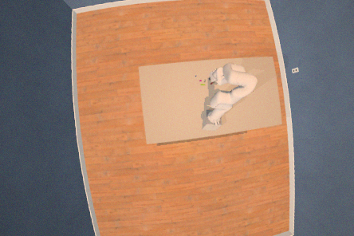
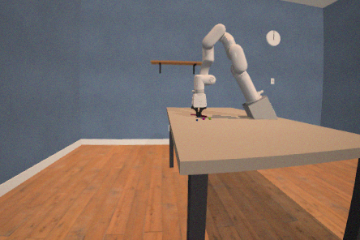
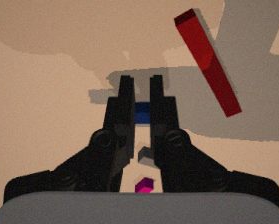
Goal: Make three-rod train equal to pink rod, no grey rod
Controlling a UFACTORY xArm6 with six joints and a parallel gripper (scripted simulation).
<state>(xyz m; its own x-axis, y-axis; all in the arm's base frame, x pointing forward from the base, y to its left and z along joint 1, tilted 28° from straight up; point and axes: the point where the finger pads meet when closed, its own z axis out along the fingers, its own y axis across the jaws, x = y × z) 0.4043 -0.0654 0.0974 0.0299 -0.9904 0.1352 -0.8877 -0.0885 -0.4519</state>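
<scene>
Now: the red rod 4 cm behind my hand, 2 cm to the right of it and 2 cm below it. Round my hand: pink rod 1 cm behind, 10 cm to the right, 2 cm below; then lime rod 5 cm behind, 10 cm to the left, 2 cm below; then grey rod 1 cm behind, 7 cm to the left, 2 cm below.
</scene>
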